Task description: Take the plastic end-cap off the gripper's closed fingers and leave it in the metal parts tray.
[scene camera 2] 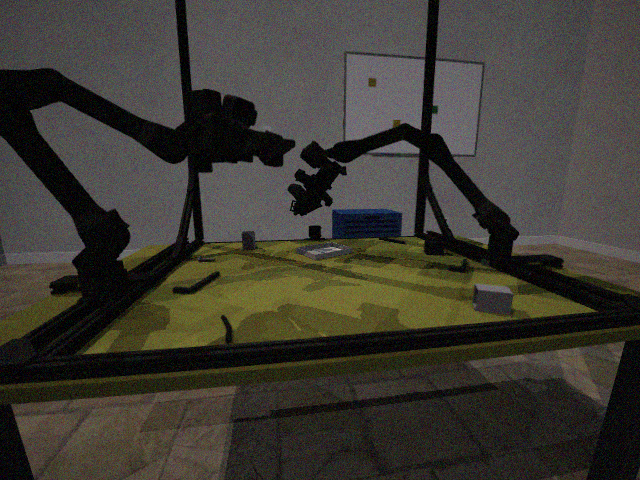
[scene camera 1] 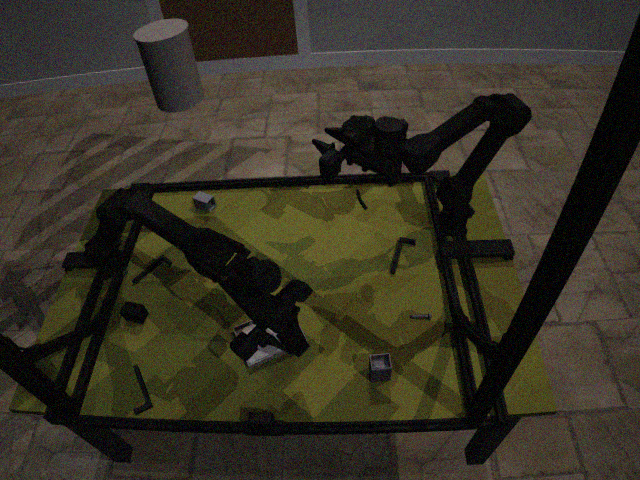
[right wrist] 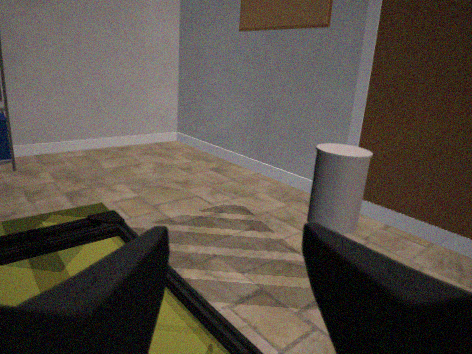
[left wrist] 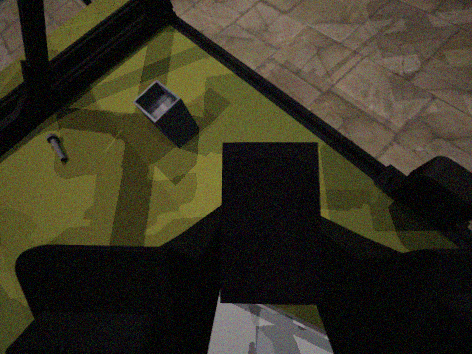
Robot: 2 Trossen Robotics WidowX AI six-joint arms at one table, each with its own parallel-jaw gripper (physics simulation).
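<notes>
My left gripper is shut on the black plastic end-cap, a dark block between its fingers in the left wrist view. In scene camera 1 the cap is hard to tell from the dark fingers. The metal parts tray is shallow and pale. The gripper hangs above it and hides part of it in scene camera 1; in scene camera 2 a gap shows between them. My right gripper is open and empty, raised near the table's back rail in scene camera 1.
An open grey box and a bolt lie right of the tray in scene camera 1. Another grey box, a black block and several black L-shaped keys lie around the table.
</notes>
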